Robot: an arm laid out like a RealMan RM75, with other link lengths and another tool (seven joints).
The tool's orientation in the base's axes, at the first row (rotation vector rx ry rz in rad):
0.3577, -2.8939, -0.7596
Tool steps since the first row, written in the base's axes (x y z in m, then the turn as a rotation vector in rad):
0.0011, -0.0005, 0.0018, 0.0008, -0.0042, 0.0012
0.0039, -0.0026, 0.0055, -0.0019, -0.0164, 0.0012
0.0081, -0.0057, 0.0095, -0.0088, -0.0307, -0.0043
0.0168, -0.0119, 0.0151, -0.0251, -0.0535, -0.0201
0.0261, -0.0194, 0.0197, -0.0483, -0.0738, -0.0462
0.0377, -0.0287, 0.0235, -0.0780, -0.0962, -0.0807
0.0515, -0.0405, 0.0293, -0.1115, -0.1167, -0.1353
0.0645, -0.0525, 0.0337, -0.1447, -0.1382, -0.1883
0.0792, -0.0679, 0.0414, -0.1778, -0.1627, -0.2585
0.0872, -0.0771, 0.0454, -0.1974, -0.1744, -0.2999
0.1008, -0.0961, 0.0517, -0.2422, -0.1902, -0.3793
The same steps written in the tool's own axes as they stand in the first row. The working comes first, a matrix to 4 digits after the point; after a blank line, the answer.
The tool's axes in the first row as the columns of a matrix, in the base's axes (used below as rounded here):
-0.9637, -0.1948, -0.1825
-0.2593, 0.8454, 0.4670
0.0633, 0.4974, -0.8652

-0.0008, 0.0003, -0.0020, 0.0004, -0.0031, -0.0031
-0.0027, -0.0002, -0.0067, 0.0062, -0.0129, -0.0084
-0.0057, -0.0017, -0.0124, 0.0162, -0.0264, -0.0090
-0.0121, -0.0058, -0.0217, 0.0368, -0.0503, -0.0030
-0.0189, -0.0117, -0.0309, 0.0628, -0.0760, 0.0143
-0.0274, -0.0199, -0.0406, 0.0950, -0.1063, 0.0391
-0.0373, -0.0297, -0.0537, 0.1291, -0.1442, 0.0829
-0.0464, -0.0402, -0.0654, 0.1634, -0.1823, 0.1248
-0.0561, -0.0522, -0.0820, 0.1972, -0.2315, 0.1801
-0.0612, -0.0596, -0.0912, 0.2165, -0.2582, 0.2141
-0.0689, -0.0752, -0.1080, 0.2587, -0.3023, 0.2835

